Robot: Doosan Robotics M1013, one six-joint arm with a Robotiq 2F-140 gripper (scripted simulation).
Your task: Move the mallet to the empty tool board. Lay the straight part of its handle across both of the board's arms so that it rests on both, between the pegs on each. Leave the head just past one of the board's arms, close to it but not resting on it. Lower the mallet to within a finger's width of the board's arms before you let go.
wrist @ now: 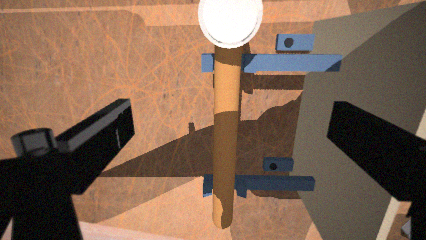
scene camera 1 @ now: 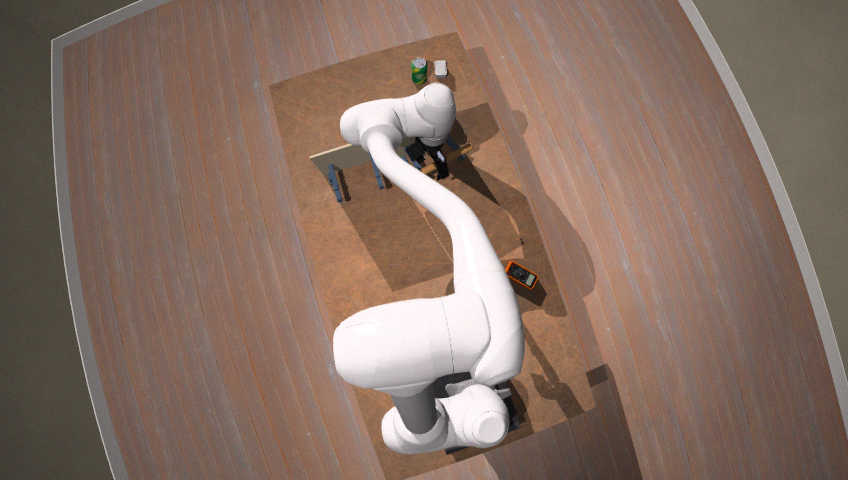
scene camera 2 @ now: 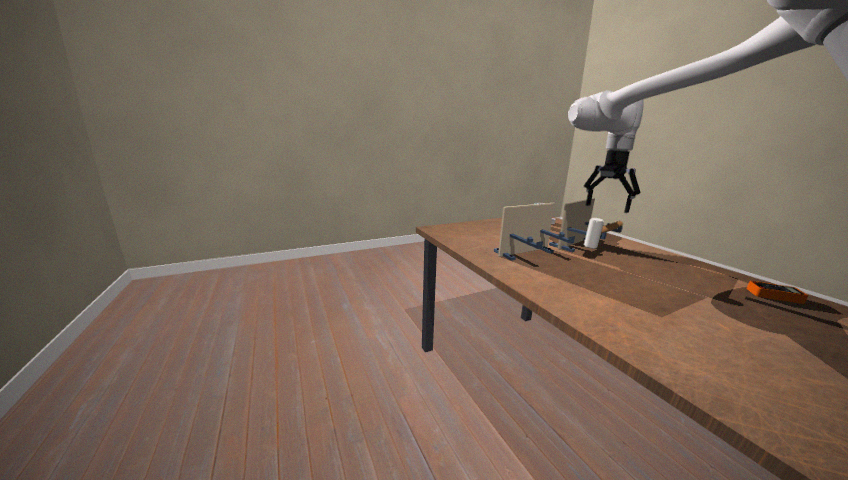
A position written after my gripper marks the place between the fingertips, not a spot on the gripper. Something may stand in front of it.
I see my gripper (scene camera 2: 606,208) and a tool board (scene camera 2: 577,215).
My gripper is seen too in the wrist view (wrist: 230,118).
